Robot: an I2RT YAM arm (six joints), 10 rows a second.
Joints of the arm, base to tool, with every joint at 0 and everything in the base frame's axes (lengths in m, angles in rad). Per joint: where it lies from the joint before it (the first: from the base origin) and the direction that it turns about. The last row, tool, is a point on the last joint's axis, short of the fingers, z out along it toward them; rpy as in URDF.
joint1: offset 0 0 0.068 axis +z
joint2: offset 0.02 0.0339 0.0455 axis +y
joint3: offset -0.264 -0.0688 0 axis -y
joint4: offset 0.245 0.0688 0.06 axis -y
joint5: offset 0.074 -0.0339 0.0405 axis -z
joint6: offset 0.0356 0 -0.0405 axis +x
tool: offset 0 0 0 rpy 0 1.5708 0
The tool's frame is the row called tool.
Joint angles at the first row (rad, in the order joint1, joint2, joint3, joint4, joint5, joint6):
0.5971, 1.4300, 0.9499, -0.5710, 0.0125, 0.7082
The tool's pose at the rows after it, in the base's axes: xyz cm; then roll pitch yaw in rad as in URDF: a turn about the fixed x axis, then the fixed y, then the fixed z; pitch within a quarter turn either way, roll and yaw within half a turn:
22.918, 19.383, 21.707, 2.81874, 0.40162, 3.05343
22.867, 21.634, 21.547, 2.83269, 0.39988, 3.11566
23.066, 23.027, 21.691, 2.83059, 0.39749, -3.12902
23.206, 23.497, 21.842, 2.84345, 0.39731, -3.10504
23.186, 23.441, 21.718, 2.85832, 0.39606, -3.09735
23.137, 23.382, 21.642, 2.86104, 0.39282, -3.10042
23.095, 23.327, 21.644, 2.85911, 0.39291, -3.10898
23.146, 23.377, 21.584, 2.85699, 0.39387, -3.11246
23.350, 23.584, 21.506, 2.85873, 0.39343, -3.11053
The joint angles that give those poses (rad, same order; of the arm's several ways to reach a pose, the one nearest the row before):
0.7071, 1.5060, 1.0087, -0.5654, 0.0426, 0.7179
0.7632, 1.5668, 1.0628, -0.5689, 0.0491, 0.7136
0.7889, 1.6073, 1.1100, -0.5754, 0.0399, 0.7031
0.7961, 1.6244, 1.1358, -0.5918, 0.0417, 0.6887
0.7961, 1.6268, 1.1352, -0.5990, 0.0489, 0.6827
0.7961, 1.6260, 1.1322, -0.6010, 0.0504, 0.6865
0.7961, 1.6232, 1.1290, -0.5998, 0.0529, 0.6941
0.7961, 1.6258, 1.1290, -0.5952, 0.0535, 0.6968
0.7961, 1.6379, 1.1389, -0.5944, 0.0537, 0.6953

